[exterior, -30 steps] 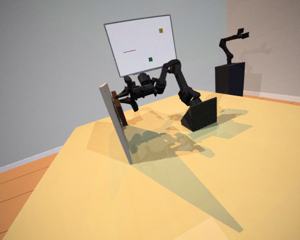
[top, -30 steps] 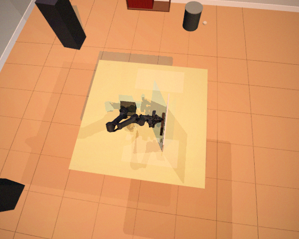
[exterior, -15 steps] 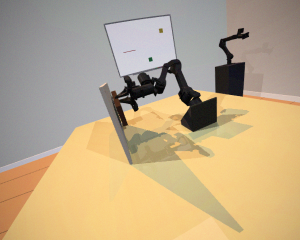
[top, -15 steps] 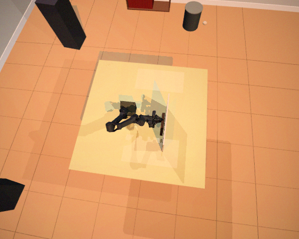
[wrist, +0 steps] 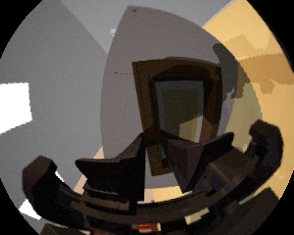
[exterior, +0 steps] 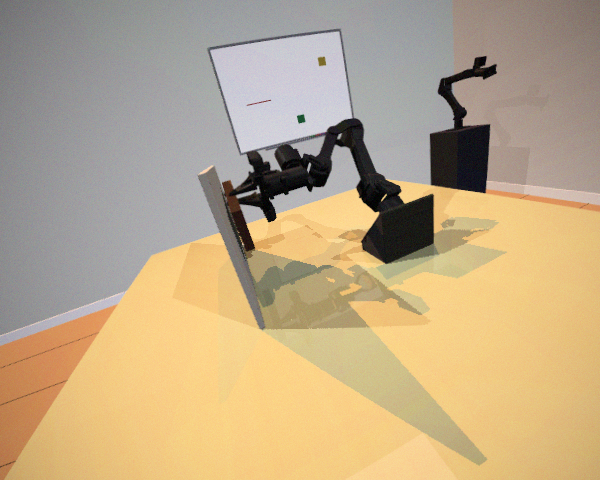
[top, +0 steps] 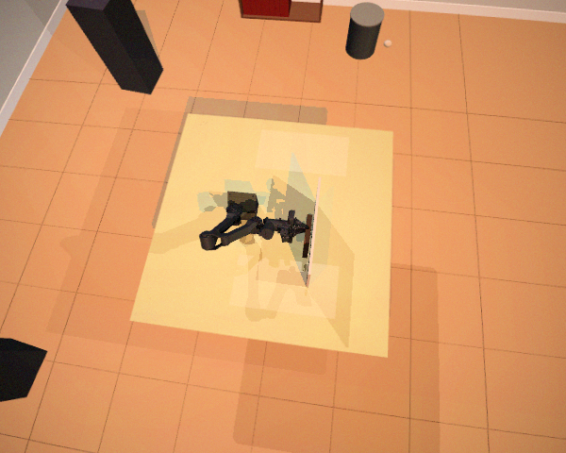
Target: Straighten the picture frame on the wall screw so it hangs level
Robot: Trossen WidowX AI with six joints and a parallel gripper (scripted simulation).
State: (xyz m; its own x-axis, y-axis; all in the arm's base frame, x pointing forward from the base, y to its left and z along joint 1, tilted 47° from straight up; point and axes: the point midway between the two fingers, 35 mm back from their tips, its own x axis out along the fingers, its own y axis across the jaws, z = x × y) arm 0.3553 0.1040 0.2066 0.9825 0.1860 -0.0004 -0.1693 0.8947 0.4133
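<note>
My gripper tip is 50 mm above the brown picture frame, 20 mm to the left of it and 10 mm short of it. From my gripper tip the other things lie so: upright wall panel 70 mm below, 20 mm ahead.
</note>
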